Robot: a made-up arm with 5 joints. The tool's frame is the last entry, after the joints.
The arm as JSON. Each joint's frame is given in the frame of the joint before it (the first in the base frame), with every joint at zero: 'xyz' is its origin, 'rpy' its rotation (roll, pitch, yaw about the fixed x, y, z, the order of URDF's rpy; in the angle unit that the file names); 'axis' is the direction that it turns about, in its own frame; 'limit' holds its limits. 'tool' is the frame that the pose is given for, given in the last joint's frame.
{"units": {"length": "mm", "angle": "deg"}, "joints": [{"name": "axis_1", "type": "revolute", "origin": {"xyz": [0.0, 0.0, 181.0], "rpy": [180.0, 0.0, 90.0]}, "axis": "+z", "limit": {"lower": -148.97, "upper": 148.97}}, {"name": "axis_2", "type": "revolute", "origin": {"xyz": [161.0, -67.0, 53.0], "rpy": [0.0, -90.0, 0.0]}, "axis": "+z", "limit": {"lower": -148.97, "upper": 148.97}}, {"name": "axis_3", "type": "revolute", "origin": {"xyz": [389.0, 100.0, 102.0], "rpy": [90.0, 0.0, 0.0]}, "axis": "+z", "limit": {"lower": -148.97, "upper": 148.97}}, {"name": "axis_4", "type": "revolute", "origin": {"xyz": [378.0, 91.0, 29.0], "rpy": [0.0, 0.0, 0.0]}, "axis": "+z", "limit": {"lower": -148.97, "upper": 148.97}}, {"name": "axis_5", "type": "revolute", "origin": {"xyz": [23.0, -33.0, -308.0], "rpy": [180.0, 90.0, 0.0]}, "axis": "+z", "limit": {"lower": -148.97, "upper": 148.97}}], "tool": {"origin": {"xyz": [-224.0, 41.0, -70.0], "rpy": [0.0, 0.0, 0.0]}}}
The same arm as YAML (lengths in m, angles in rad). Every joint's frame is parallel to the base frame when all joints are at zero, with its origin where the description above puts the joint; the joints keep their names.
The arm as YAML. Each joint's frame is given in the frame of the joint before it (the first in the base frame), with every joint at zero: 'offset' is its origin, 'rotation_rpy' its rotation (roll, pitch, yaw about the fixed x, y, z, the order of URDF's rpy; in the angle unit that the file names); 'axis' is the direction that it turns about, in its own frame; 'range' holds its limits. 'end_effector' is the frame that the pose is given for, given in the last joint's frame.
length_unit: m
angle_unit: rad
chain:
  - id: axis_1
    offset: [0.0, 0.0, 0.181]
    rotation_rpy: [0.0, 0.0, 0.0]
    axis: "-z"
    range: [-2.6, 2.6]
  - id: axis_2
    offset: [-0.067, 0.161, -0.053]
    rotation_rpy: [0.0, 0.0, 0.0]
    axis: "-y"
    range: [-2.6, 2.6]
  - id: axis_3
    offset: [0.1, -0.102, -0.389]
    rotation_rpy: [0.0, 0.0, 0.0]
    axis: "-x"
    range: [-2.6, 2.6]
  - id: axis_4
    offset: [-0.029, -0.091, -0.378]
    rotation_rpy: [0.0, 0.0, 0.0]
    axis: "-x"
    range: [-2.6, 2.6]
  - id: axis_5
    offset: [0.308, 0.033, -0.023]
    rotation_rpy: [0.0, 0.0, 0.0]
    axis: "+z"
    range: [-2.6, 2.6]
end_effector:
  offset: [-0.224, 0.041, -0.07]
  rotation_rpy: [0.0, 0.0, 0.0]

